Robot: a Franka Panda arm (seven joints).
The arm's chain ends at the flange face. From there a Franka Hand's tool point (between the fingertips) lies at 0.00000 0.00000 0.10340 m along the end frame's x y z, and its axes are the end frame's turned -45 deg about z.
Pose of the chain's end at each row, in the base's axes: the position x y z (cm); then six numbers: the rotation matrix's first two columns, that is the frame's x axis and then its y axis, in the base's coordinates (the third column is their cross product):
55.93 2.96 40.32 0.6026 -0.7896 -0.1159 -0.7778 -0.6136 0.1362
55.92 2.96 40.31 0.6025 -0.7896 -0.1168 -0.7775 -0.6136 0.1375
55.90 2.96 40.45 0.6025 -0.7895 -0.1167 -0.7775 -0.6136 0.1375
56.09 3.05 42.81 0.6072 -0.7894 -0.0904 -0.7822 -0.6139 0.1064
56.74 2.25 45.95 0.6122 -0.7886 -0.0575 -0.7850 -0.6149 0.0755
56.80 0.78 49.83 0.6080 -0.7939 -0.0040 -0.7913 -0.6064 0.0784
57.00 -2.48 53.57 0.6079 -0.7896 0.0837 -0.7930 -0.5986 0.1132
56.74 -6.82 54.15 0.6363 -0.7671 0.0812 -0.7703 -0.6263 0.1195
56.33 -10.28 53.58 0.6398 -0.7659 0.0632 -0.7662 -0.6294 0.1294
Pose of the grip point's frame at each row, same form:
54.08 3.04 30.15 0.9761 -0.1245 -0.1783 -0.1239 -0.9922 0.0144
54.06 3.04 30.14 0.9758 -0.1245 -0.1798 -0.1237 -0.9922 0.0146
54.04 3.04 30.28 0.9758 -0.1244 -0.1797 -0.1237 -0.9921 0.0147
54.65 3.11 32.57 0.9825 -0.1241 -0.1392 -0.1237 -0.9923 0.0113
55.76 2.24 35.66 0.9880 -0.1228 -0.0940 -0.1222 -0.9924 0.0127
56.13 0.32 39.52 0.9895 -0.1326 -0.0583 -0.1296 -0.9902 0.0526
56.59 -3.88 43.33 0.9906 -0.1351 -0.0209 -0.1309 -0.9816 0.1392
56.32 -8.25 43.92 0.9946 -0.0996 -0.0271 -0.0948 -0.9853 0.1419
55.72 -11.64 43.35 0.9942 -0.0965 -0.0468 -0.0894 -0.9866 0.1362

